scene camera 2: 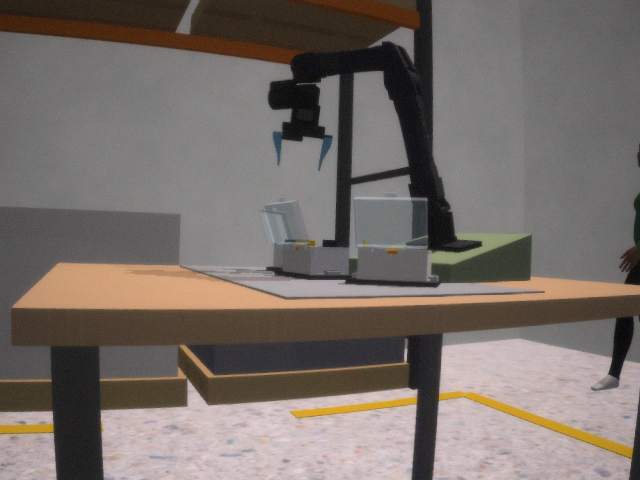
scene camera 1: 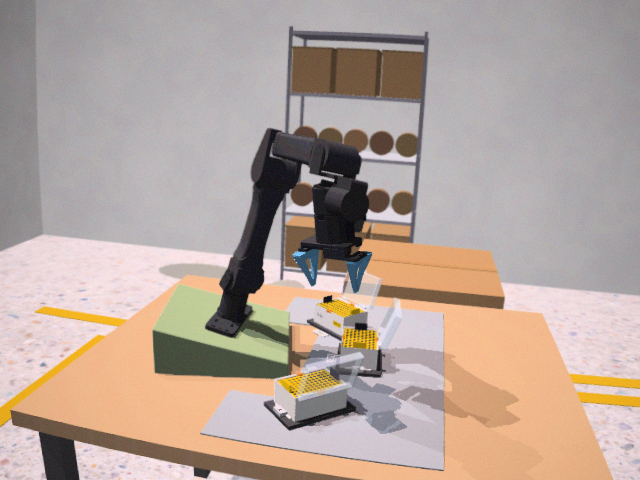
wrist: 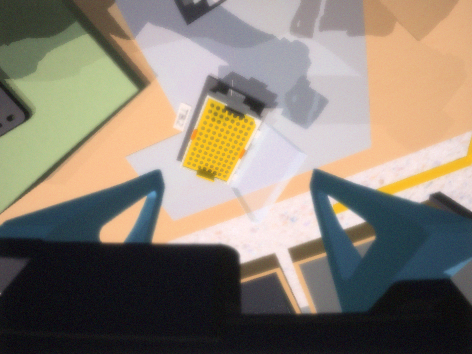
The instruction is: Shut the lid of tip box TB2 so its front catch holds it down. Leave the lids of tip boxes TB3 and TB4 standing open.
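Places are measured from the arm's base along level axes (x right, y ahead, z up), in centimetres.
Pixels of known places: gripper, fingertip midpoint: (scene camera 2: 298, 167) (scene camera 1: 334, 289) (wrist: 236, 177); arm's base at its link origin: (scene camera 2: 442, 246) (scene camera 1: 229, 318).
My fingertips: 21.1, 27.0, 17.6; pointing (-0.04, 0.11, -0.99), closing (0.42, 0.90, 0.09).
Observation:
For each thing: its middle in the pictures, then the offset to it from my fingertips, as dx, dy, dz. "spot": a spot on its surface instead. Level surfaces: height alone.
- Tip box TB2 at a spot on its surface: (scene camera 2: 278, 256) spot: +2.7, +3.3, -21.3
- Tip box TB3 at the middle of its body: (scene camera 2: 320, 260) (scene camera 1: 354, 348) -19.6, +3.8, -21.3
- grey mat at its surface level: dz -24.6
- wooden table at its surface level: dz -24.9
Tip box TB2 (scene camera 1: 341, 308) (scene camera 2: 278, 256) (wrist: 220, 140) has a yellow rack and stands at the back of the mat. Its clear lid (scene camera 1: 364, 290) (wrist: 270, 159) stands open, leaning outward; its label is blurred. My gripper (scene camera 1: 333, 287) (scene camera 2: 299, 166) (wrist: 236, 177) is wide open and empty, high above the boxes; in scene camera 1 a finger overlaps TB2's lid. Tip box TB3 (scene camera 1: 360, 338) (scene camera 2: 328, 259), in the middle, has its lid (scene camera 1: 391, 325) open. Tip box TB4 (scene camera 1: 312, 398) (scene camera 2: 392, 264), at the front, has its lid (scene camera 1: 351, 369) (scene camera 2: 391, 222) open.
A green wedge (scene camera 1: 222, 356) (scene camera 2: 485, 258) (wrist: 75, 95) carries the arm's base left of the boxes. The boxes stand on a grey mat (scene camera 1: 413, 434) (wrist: 345, 110) on the wooden table (scene camera 1: 516, 372). TB3's open lid stands close to TB2.

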